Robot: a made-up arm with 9 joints.
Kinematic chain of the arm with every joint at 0, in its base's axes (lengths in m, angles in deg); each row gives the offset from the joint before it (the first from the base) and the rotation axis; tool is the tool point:
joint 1: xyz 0 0 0.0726 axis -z
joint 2: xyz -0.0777 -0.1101 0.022 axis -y
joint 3: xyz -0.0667 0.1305 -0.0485 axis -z
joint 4: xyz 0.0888 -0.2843 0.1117 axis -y
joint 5: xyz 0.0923 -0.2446 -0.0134 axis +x
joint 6: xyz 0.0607 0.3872 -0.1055 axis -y
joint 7: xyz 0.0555 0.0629 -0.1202 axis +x
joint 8: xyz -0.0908 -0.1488 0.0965 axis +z
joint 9: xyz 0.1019 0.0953 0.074 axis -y
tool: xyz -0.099 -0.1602 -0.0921
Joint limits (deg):
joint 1: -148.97..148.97
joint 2: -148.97..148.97
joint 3: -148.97..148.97
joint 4: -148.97..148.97
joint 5: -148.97..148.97
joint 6: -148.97..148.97
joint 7: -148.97..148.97
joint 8: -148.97..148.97
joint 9: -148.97..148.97
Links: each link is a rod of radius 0.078 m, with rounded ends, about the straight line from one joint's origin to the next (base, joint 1, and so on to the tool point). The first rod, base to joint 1, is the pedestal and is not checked.
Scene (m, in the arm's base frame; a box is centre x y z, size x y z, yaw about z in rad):
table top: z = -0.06
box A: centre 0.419 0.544 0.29 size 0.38 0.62 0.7 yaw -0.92
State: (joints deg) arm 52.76 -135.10 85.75 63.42 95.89 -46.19 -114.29 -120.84 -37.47
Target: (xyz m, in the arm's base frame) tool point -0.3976 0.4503 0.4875
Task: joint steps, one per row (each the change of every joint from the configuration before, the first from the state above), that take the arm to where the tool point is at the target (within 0.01 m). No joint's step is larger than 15 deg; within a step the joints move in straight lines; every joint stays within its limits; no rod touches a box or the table.
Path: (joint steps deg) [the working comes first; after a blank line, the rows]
Joints at the target: 0.98 -85.69 89.24 122.82 88.05 -47.80 -129.39 -119.60 -48.78
Straight joint move there: touches box A.

1: -6.06 -2.20 -4.60 1.86 1.92 -0.47 -2.83 11.20 11.53
2: -6.07 -2.19 -4.59 1.85 1.91 -0.47 -2.82 11.19 11.53
3: -6.06 -2.20 -4.60 1.86 1.92 -0.47 -2.83 11.20 11.52
4: -6.07 -2.19 -4.59 1.86 1.92 -0.47 -2.83 11.19 11.53
5: -11.44 11.13 -2.92 11.37 5.10 -11.72 3.46 10.27 13.78
6: -11.44 11.14 -2.92 11.38 5.11 -11.72 3.45 10.27 13.78
7: -11.44 11.13 -2.91 11.38 5.11 -11.71 3.46 10.26 13.78
8: 0.97 3.54 4.37 2.54 -4.40 5.06 -2.02 -10.62 -14.11
9: 0.97 3.54 4.38 2.55 -4.41 5.06 -2.03 -10.62 -14.11
10: 0.97 3.54 4.37 2.55 -4.40 5.06 -2.02 -10.62 -14.10
11: 0.97 3.54 4.37 2.55 -4.41 5.06 -2.02 -10.62 -14.11
12: 0.98 3.55 4.38 2.55 -4.40 5.06 -2.02 -10.62 -14.11
13: 0.97 3.54 4.37 2.55 -4.41 5.06 -2.03 -10.62 -14.11
14: 0.97 3.54 4.38 2.55 -4.40 5.06 -2.02 -10.62 -14.11

